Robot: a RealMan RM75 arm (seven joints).
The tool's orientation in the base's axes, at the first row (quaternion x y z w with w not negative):
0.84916, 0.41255, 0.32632, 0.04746
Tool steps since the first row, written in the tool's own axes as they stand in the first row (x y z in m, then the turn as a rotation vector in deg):
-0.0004, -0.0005, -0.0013, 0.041, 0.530, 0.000
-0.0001, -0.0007, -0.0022, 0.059, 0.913, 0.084
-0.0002, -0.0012, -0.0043, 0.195, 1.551, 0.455
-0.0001, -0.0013, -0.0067, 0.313, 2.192, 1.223
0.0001, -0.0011, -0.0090, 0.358, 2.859, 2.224
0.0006, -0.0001, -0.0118, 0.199, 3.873, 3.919
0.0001, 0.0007, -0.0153, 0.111, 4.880, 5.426
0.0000, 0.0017, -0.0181, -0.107, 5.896, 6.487
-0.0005, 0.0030, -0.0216, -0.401, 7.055, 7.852
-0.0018, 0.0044, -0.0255, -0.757, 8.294, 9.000
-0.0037, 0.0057, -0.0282, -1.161, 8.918, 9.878
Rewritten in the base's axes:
-0.0013, -0.0002, 0.0006, 0.373, -0.317, 0.207
-0.0018, 0.0000, 0.0014, 0.688, -0.539, 0.284
-0.0034, -0.0002, 0.0028, 1.396, -0.788, 0.287
-0.0049, -0.0005, 0.0047, 2.333, -0.976, -0.029
-0.0060, -0.0009, 0.0067, 3.394, -1.191, -0.556
-0.0068, -0.0017, 0.0095, 5.008, -1.652, -1.609
-0.0086, -0.0033, 0.0123, 6.537, -2.092, -2.482
-0.0096, -0.0045, 0.0148, 7.750, -2.717, -3.069
-0.0110, -0.0064, 0.0177, 9.204, -3.434, -3.883
-0.0130, -0.0090, 0.0206, 10.556, -4.289, -4.531
-0.0146, -0.0118, 0.0222, 11.315, -4.828, -5.208

